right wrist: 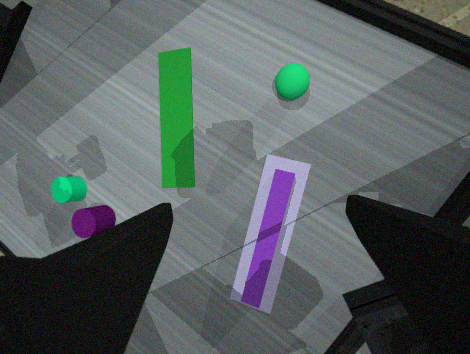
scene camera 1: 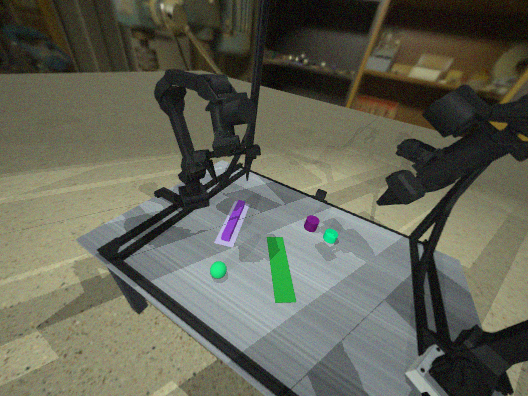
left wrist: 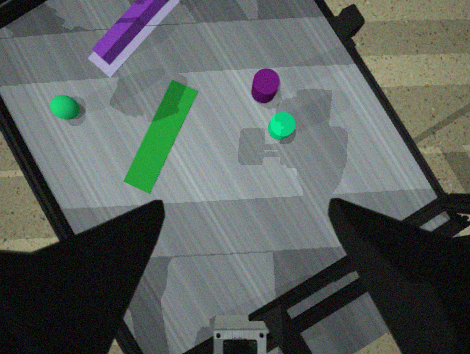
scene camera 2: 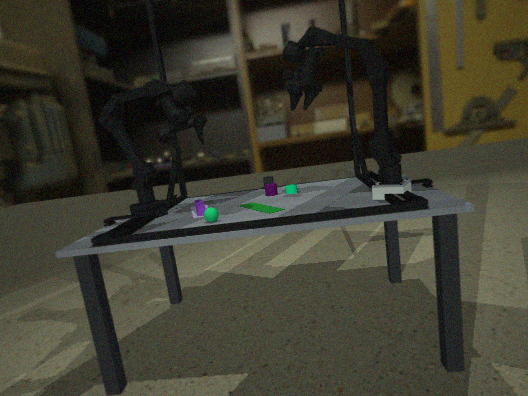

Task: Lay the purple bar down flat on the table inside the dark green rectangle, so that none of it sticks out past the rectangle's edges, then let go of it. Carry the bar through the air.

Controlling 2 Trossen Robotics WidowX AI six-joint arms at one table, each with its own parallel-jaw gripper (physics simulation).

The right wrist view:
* my right gripper
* purple bar: on the table
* purple cylinder: on the table
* green rectangle
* pale lilac rectangle
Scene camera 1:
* my left gripper
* my right gripper
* green rectangle
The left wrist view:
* my left gripper
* purple cylinder
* green rectangle
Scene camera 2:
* my left gripper
